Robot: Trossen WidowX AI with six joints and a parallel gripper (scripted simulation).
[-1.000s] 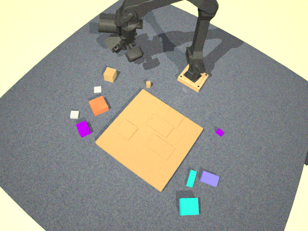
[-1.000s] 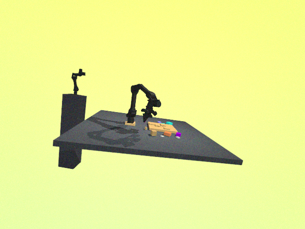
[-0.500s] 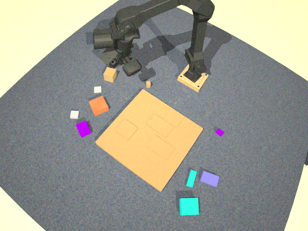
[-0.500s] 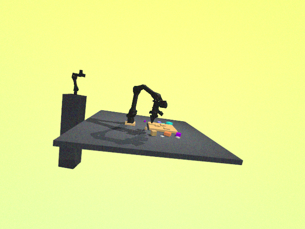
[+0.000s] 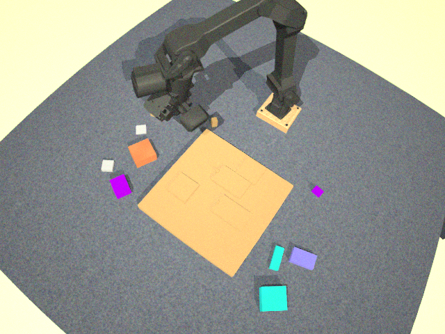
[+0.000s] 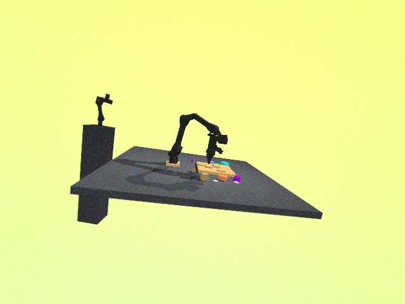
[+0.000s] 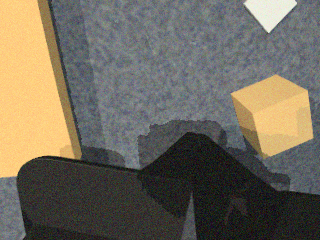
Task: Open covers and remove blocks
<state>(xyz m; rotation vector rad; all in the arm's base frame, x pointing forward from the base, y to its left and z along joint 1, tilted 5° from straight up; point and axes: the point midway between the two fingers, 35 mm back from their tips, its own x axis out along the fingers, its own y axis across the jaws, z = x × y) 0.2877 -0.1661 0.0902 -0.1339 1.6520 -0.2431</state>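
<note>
The orange block lies 120 mm ahead of my gripper tip, 80 mm below it and 10 mm to the right of it. From my gripper tip the other things lie so: magenta cube 430 mm to the left, 140 mm behind, 90 mm below; tan cube 80 mm to the right, 70 mm below, 20 mm behind; purple block 220 mm ahead, 80 mm below, 30 mm to the left.
</note>
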